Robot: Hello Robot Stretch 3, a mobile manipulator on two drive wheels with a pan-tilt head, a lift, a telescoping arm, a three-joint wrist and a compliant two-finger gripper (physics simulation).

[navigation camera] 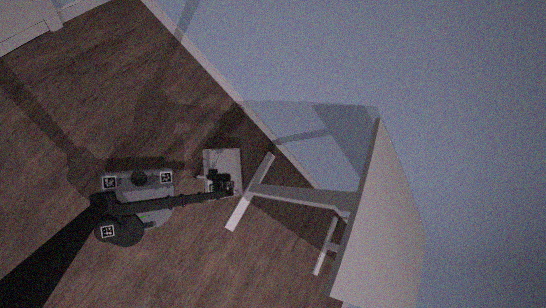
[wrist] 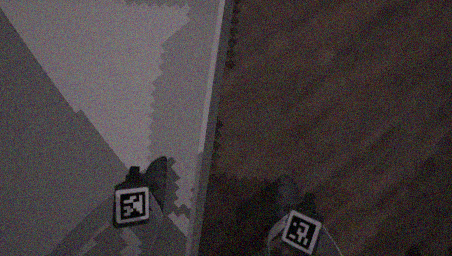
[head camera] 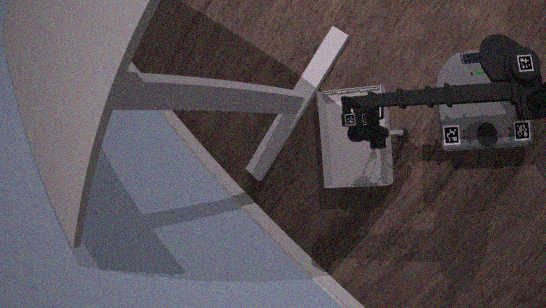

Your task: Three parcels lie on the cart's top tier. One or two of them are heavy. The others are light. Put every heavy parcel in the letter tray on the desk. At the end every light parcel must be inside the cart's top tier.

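Pixels of known places: gripper, between the fingertips: (navigation camera: 202, 175) (wrist: 222, 185); robot's base, origin of its link: (navigation camera: 138, 178) (head camera: 485, 133).
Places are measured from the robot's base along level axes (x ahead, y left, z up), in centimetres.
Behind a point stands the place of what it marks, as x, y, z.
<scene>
My gripper (head camera: 391, 134) @(-2.1, -38.3, 0.2) (navigation camera: 205, 177) @(-2.1, -38.3, 0.2) (wrist: 222, 185) @(-2.1, -38.3, 0.2) is open, its two fingers standing wide apart with nothing between them. It points down over the right rim of a pale open-topped box (head camera: 345, 165) @(8.3, -58.6, 0.3) (navigation camera: 230, 162) @(5.6, -60.0, 0.2) (wrist: 115, 55) @(-10.7, -47.8, 0.3) on the floor. In the wrist view the left finger is over the box and the right one is beyond its rim, over floor. I cannot tell whether either touches the box. A pale desk top (head camera: 65, 100) @(-15.6, -85.8, 95.0) (navigation camera: 382, 220) @(-25.3, -83.8, 95.0) stands beyond the box. The letter tray, the cart and the parcels do not show in these views.
The desk's T-shaped leg foot (head camera: 327, 55) (navigation camera: 239, 212) lies close beside the box. My base (head camera: 452, 112) @(-7.1, -11.9, 16.0) (navigation camera: 162, 217) @(-21.1, -9.5, 16.0) stands on the box's other side, with my arm (head camera: 425, 96) @(-10.4, -18.0, 35.7) (navigation camera: 165, 201) @(-9.4, -9.4, 36.2) stretched across. A blue wall (head camera: 40, 280) @(29.5, -94.2, 106.3) (navigation camera: 475, 75) @(31.1, -92.5, 131.9) rises behind the desk.
</scene>
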